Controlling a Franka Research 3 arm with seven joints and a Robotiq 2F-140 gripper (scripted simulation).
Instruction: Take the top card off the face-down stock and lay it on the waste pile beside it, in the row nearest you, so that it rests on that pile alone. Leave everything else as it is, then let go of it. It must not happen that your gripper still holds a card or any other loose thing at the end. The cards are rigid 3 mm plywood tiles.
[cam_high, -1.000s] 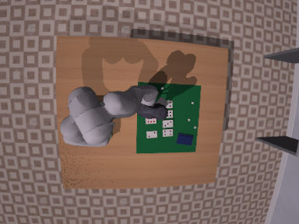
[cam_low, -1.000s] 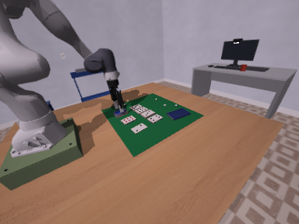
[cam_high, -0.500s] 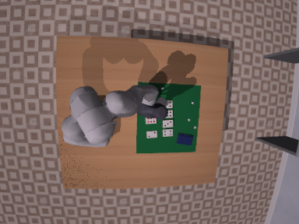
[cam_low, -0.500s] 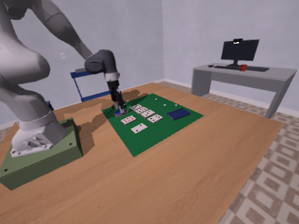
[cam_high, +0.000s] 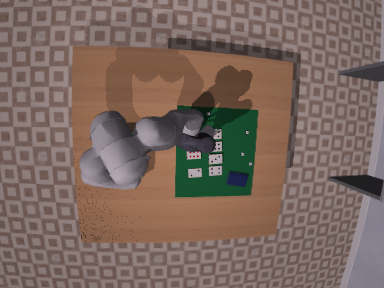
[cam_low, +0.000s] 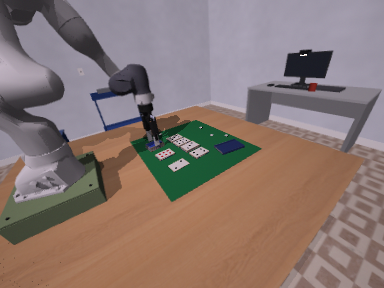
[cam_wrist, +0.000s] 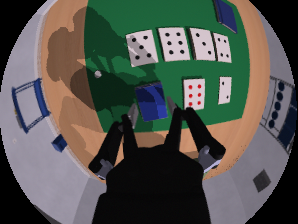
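The blue-backed card is 30 mm below my hand. The rest, counted from my hand: green mat 170 mm ahead, 100 mm to the right, 70 mm below.
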